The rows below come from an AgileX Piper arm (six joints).
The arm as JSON. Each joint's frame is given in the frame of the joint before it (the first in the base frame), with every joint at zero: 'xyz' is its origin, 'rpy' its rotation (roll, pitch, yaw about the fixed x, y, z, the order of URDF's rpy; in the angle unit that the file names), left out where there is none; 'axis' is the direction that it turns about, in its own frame. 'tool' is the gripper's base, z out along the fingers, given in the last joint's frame.
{
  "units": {
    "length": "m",
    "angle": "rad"
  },
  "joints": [
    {
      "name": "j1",
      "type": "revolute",
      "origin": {
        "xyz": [
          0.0,
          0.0,
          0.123
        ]
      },
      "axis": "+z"
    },
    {
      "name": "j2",
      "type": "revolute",
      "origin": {
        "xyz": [
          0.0,
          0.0,
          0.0
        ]
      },
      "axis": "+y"
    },
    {
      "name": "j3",
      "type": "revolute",
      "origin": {
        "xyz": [
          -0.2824,
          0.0,
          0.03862
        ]
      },
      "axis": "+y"
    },
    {
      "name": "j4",
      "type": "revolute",
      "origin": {
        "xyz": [
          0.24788,
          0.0,
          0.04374
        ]
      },
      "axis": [
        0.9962,
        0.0,
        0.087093
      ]
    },
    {
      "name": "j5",
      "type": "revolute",
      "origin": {
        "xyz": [
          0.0,
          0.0,
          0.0
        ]
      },
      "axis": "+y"
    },
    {
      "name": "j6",
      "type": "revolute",
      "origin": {
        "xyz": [
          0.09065,
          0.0,
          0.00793
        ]
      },
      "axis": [
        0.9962,
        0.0,
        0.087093
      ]
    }
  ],
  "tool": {
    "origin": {
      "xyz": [
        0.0,
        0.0,
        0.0
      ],
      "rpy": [
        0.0,
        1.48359,
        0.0
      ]
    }
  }
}
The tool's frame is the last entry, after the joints.
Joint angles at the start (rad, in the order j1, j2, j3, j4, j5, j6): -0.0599, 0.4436, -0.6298, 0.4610, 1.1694, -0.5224
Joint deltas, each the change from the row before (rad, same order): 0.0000, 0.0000, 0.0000, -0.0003, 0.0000, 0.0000; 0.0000, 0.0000, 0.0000, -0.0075, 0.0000, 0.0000; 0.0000, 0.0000, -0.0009, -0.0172, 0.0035, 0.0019; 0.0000, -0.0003, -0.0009, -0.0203, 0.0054, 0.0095; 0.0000, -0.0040, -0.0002, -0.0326, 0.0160, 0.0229; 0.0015, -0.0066, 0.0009, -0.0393, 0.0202, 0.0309; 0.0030, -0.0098, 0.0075, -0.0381, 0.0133, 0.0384; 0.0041, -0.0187, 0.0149, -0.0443, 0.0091, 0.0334; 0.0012, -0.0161, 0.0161, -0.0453, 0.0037, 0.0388; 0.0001, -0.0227, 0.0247, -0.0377, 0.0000, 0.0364
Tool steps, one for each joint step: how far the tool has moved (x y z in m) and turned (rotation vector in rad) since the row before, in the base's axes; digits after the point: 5 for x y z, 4 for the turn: 0.00000, -0.00002, -0.00001, -0.0003, 0.0000, -0.0001; 0.00004, -0.00057, -0.00027, -0.0072, 0.0004, -0.0020; -0.00018, -0.00124, -0.00052, -0.0156, 0.0040, -0.0045; -0.00036, -0.00146, -0.00069, -0.0140, 0.0082, -0.0101; -0.00173, -0.00222, -0.00162, -0.0183, 0.0199, -0.0194; -0.00251, -0.00267, -0.00215, -0.0202, 0.0247, -0.0254; -0.00247, -0.00268, -0.00340, -0.0142, 0.0227, -0.0328; -0.00351, -0.00321, -0.00495, -0.0231, 0.0150, -0.0319; -0.00255, -0.00359, -0.00503, -0.0206, 0.0133, -0.0415; -0.00311, -0.00303, -0.00682, -0.0147, 0.0095, -0.0397
